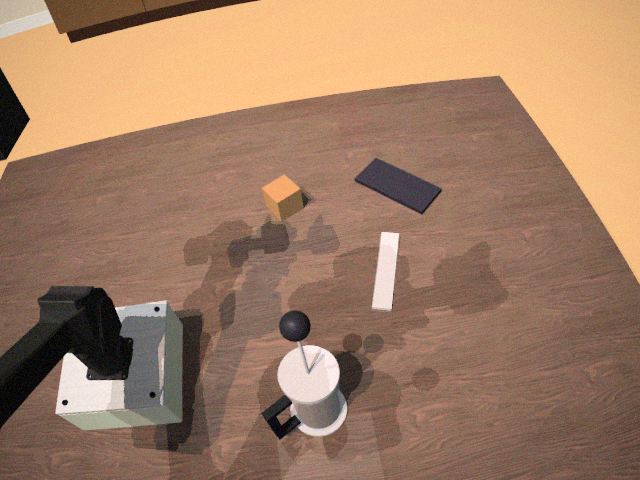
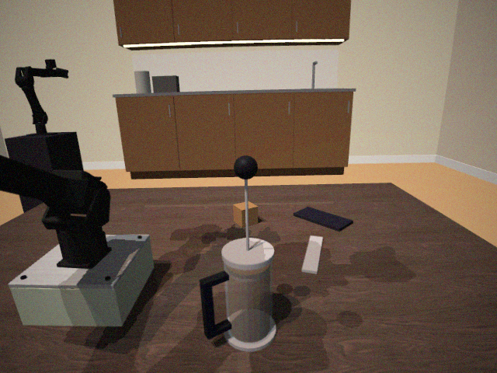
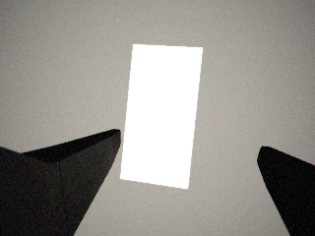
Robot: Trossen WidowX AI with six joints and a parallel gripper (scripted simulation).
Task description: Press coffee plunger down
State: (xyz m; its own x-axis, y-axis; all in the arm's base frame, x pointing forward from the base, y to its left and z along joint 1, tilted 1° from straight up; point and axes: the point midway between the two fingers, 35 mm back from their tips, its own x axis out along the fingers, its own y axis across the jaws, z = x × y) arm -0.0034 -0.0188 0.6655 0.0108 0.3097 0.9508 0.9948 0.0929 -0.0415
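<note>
Right now my gripper tip is 27 cm short of the coffee press, 6 cm to the left of it and 65 cm above it. From my gripper tip the other things lie so: white bar 41 cm ahead, 17 cm to the left, 77 cm below; then orange cube 24 cm ahead, 33 cm to the left, 75 cm below.
</note>
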